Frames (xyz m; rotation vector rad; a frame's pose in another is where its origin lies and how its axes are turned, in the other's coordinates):
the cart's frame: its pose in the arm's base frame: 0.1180 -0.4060 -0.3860 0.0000 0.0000 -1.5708
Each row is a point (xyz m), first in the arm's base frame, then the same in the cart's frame.
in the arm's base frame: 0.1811 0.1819 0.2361
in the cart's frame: -0.5879 0.0631 0.6221
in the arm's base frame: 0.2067 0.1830 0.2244
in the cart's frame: -0.5890 0.0887 0.6104
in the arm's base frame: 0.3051 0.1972 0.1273
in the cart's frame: -0.6032 0.1871 0.5133
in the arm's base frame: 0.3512 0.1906 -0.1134
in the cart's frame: -0.5966 0.2332 0.2726
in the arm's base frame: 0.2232 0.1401 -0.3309
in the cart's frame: -0.5461 0.1052 0.0551
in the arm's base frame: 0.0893 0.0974 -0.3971
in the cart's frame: -0.5034 -0.0287 -0.0111
